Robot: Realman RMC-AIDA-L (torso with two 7-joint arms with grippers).
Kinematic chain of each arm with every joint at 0, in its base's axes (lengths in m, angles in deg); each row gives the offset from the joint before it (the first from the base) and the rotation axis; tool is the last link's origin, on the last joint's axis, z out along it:
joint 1: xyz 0 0 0.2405 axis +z
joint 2: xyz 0 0 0 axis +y
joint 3: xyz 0 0 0.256 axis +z
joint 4: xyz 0 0 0 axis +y
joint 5: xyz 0 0 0.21 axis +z
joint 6: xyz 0 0 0 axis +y
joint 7: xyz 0 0 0.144 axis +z
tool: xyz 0 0 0
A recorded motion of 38 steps. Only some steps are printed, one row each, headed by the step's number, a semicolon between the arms.
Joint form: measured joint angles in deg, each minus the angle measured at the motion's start. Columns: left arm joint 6, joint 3, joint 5, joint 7, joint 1, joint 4, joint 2; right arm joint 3, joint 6, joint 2, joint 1, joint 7, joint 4, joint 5.
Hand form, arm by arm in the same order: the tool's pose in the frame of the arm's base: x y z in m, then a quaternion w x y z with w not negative. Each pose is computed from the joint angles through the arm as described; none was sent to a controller.
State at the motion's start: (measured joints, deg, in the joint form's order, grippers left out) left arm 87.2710 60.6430 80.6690 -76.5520 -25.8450 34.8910 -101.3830; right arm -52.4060 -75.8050 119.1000 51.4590 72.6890 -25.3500 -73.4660
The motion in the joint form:
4: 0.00 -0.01 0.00 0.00 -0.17 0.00 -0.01; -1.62 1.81 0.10 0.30 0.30 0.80 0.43
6: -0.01 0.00 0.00 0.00 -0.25 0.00 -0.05; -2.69 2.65 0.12 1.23 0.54 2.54 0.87
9: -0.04 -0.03 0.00 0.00 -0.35 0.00 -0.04; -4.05 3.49 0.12 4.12 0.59 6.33 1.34
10: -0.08 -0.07 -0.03 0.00 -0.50 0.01 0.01; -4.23 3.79 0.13 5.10 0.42 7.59 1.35
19: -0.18 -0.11 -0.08 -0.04 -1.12 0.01 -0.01; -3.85 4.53 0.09 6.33 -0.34 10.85 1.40
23: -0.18 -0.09 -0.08 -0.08 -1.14 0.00 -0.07; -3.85 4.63 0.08 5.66 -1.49 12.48 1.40
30: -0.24 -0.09 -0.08 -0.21 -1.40 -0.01 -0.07; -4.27 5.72 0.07 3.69 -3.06 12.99 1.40
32: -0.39 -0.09 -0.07 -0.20 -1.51 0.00 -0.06; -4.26 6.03 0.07 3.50 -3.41 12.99 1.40
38: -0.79 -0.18 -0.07 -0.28 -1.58 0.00 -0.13; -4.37 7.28 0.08 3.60 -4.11 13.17 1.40
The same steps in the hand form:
4: -0.2757 0.3509 0.1050 0.20642 -0.92371 -0.15499 -0.28307; 0.0942 0.4288 -0.0085 0.16567 -0.86284 0.13506 0.45806
6: -0.2752 0.3512 0.1047 0.20604 -0.92378 -0.15448 -0.28340; 0.0925 0.4289 -0.0164 0.15771 -0.86586 0.14590 0.45180
9: -0.2746 0.3518 0.1049 0.20628 -0.92380 -0.15374 -0.28355; 0.0828 0.4291 -0.0308 0.13719 -0.87274 0.15625 0.44168
10: -0.2738 0.3527 0.1054 0.20683 -0.92384 -0.15241 -0.28375; 0.0798 0.4292 -0.0351 0.13227 -0.87489 0.15852 0.43812
19: -0.2700 0.3560 0.1055 0.20628 -0.92419 -0.14804 -0.28532; 0.0820 0.4289 -0.0436 0.12978 -0.87574 0.17370 0.43136
23: -0.2698 0.3559 0.1050 0.20569 -0.92413 -0.14844 -0.28574; 0.0923 0.4257 -0.0483 0.13331 -0.87621 0.18354 0.42521
30: -0.2683 0.3573 0.1050 0.20515 -0.92421 -0.14765 -0.28626; 0.1103 0.4228 -0.0511 0.15048 -0.87720 0.19367 0.41275
32: -0.2678 0.3581 0.1052 0.20607 -0.92424 -0.14700 -0.28583; 0.1122 0.4230 -0.0512 0.15451 -0.87744 0.19366 0.41077
38: -0.2678 0.3593 0.1051 0.20900 -0.92339 -0.14844 -0.28571; 0.1140 0.4250 -0.0526 0.16380 -0.87916 0.19345 0.40351

